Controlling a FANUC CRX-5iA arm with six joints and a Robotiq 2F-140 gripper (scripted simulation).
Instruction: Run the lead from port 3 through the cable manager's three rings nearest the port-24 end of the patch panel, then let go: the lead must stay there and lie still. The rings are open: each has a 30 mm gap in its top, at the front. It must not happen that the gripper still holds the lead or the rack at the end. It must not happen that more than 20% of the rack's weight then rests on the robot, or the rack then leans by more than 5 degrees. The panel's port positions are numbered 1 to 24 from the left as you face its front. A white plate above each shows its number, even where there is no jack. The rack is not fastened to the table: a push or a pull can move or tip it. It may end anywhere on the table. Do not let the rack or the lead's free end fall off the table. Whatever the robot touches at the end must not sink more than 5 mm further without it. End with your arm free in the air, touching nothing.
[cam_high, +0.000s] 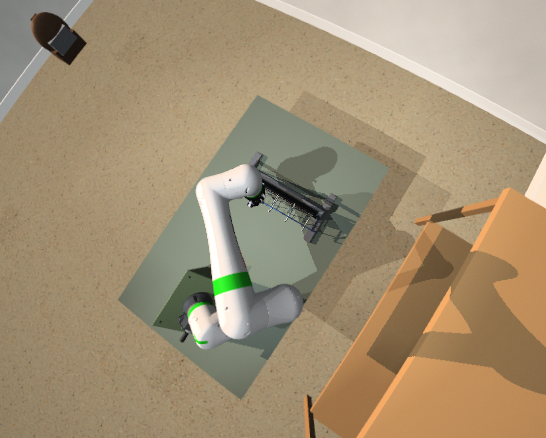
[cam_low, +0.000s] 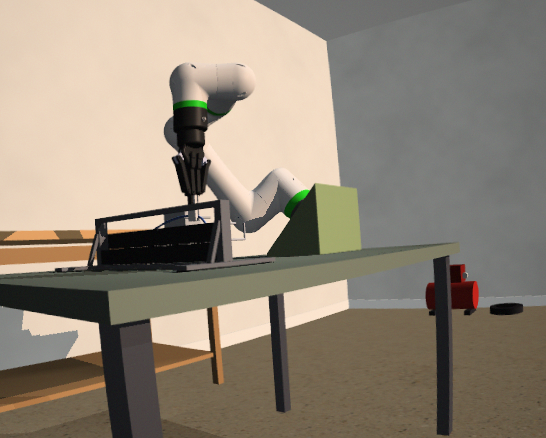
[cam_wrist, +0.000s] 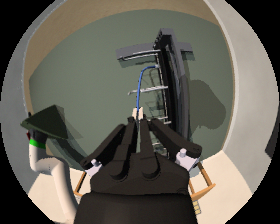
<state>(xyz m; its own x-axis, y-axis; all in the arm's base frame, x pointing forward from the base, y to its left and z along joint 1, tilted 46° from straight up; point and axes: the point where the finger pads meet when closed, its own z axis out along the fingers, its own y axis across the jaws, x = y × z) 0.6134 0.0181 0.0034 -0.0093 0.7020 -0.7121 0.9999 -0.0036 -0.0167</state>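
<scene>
Now: hand 10 cm short of the dark rack, 8 cm above it and 5 cm to the left of it.
</scene>
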